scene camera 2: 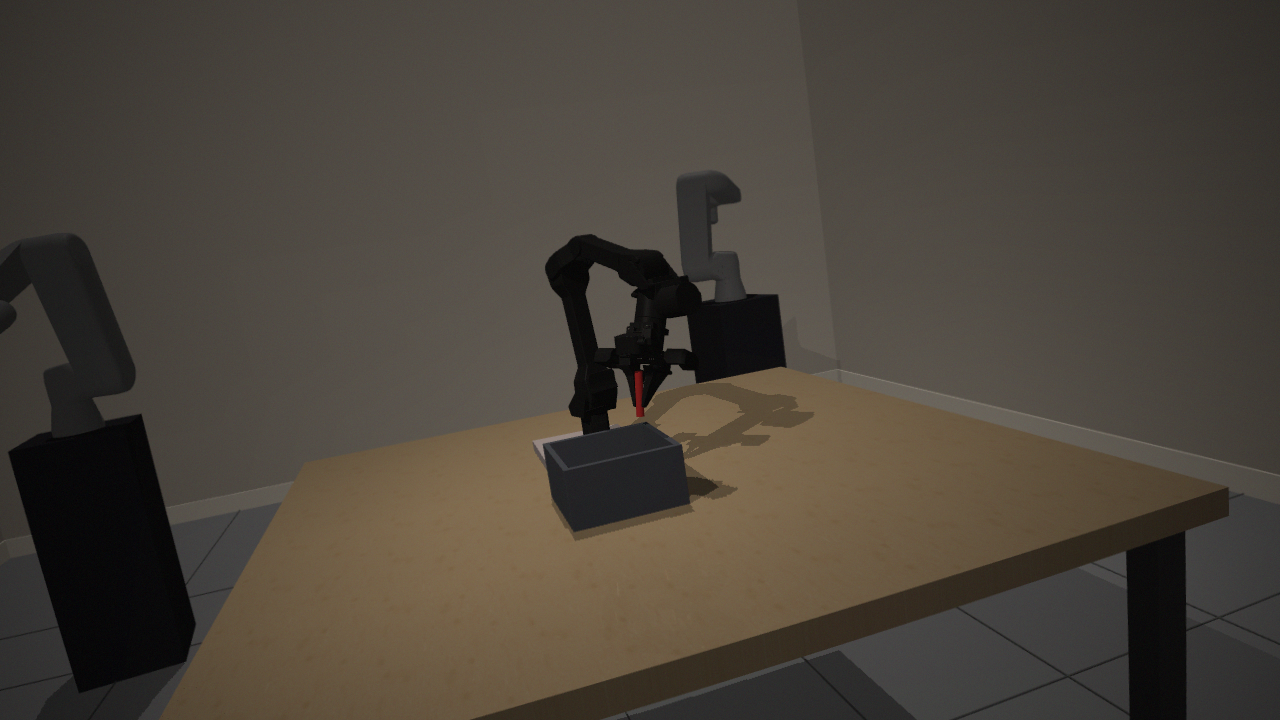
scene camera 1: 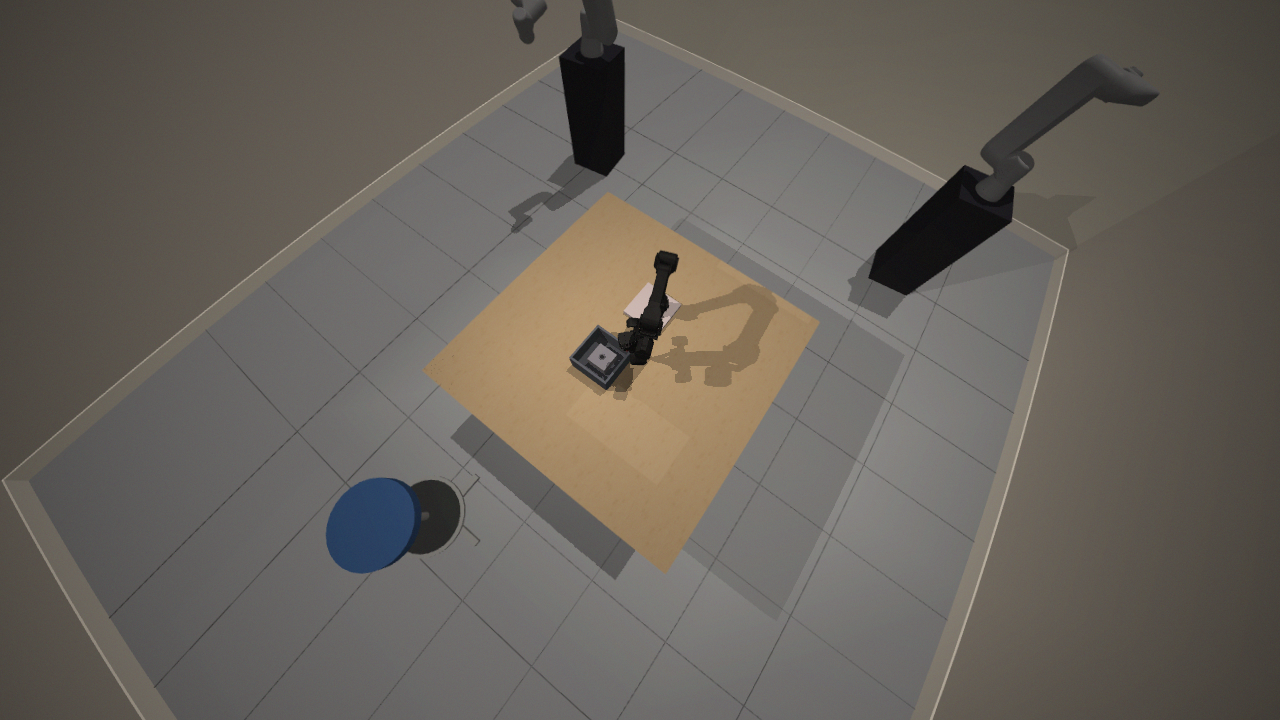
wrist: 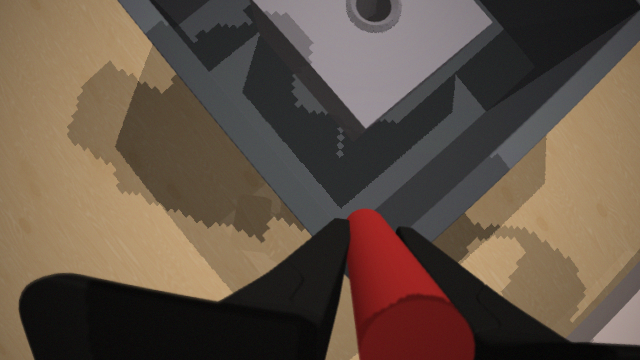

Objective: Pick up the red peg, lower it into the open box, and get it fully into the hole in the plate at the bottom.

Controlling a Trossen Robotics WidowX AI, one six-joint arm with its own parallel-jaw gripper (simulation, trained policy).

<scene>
A dark grey box shows in scene camera 2 (596,479), in scene camera 1 and in the wrist view. The same spot on the dark grey box: (wrist: 426,162) is (scene camera 1: 617,349).
</scene>
